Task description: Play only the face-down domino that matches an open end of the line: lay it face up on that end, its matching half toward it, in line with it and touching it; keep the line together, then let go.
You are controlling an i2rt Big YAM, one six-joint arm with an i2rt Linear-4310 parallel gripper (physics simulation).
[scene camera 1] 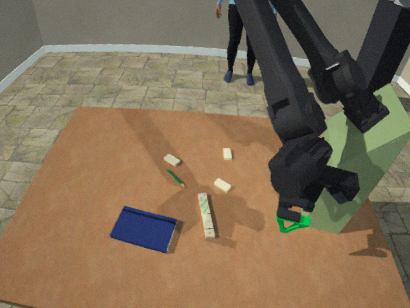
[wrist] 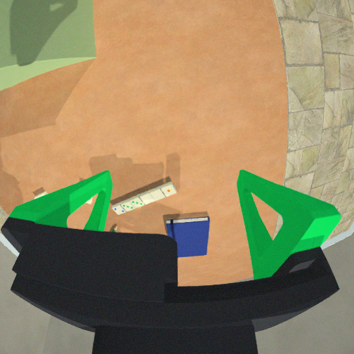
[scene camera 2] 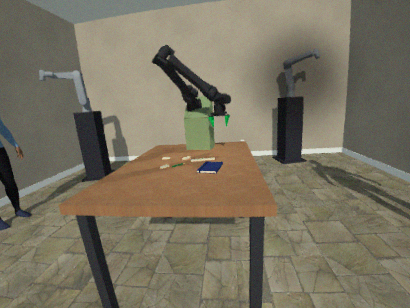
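Where they show: gripper, between the fingertips: [scene camera 1: 285, 214] [scene camera 2: 219, 126]; arm's base, origin of its link: [scene camera 1: 366, 114] [scene camera 2: 194, 105].
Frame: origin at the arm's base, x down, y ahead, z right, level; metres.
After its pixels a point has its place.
Note:
The domino line [scene camera 1: 206, 216] {z -0.013, x 0.342, y 0.401 m} [scene camera 2: 203, 159] {z -0.007, x 0.344, y 0.411 m} [wrist: 145, 197] lies face up. Its end nearer the blue book shows one orange pip in the wrist view; its other end shows blue pips, with green pips beside them. Three cream dominoes lie face down and apart: one [scene camera 1: 172, 160] {z 0.229, x 0.341, y 0.475 m} [scene camera 2: 164, 166] {z 0.236, x 0.343, y 0.489 m} beyond the pencil, one [scene camera 1: 227, 153] {z 0.241, x 0.341, y 0.275 m} [scene camera 2: 166, 158] {z 0.241, x 0.347, y 0.283 m} farther back, one [scene camera 1: 222, 185] {z 0.097, x 0.341, y 0.327 m} [scene camera 2: 186, 158] {z 0.102, x 0.346, y 0.336 m} nearest the line. In the wrist view the left finger partly hides the loose dominoes. My gripper [scene camera 1: 294, 225] [scene camera 2: 219, 123] {z -0.152, x 0.157, y 0.260 m} [wrist: 174, 177] is open and empty, high above the table, off to the pedestal side of the line.
A blue book [scene camera 1: 143, 230] {z -0.040, x 0.337, y 0.586 m} [scene camera 2: 210, 167] {z -0.025, x 0.337, y 0.616 m} [wrist: 190, 237] lies beside the line. A green pencil [scene camera 1: 175, 178] {z 0.149, x 0.345, y 0.474 m} [scene camera 2: 177, 165] {z 0.159, x 0.348, y 0.479 m} lies between the far-left domino and the line. The green pedestal [scene camera 1: 350, 170] {z -0.108, x 0.086, y 0.084 m} [scene camera 2: 199, 132] {z -0.018, x 0.210, y 0.084 m} [wrist: 75, 45] stands at the table's robot end.

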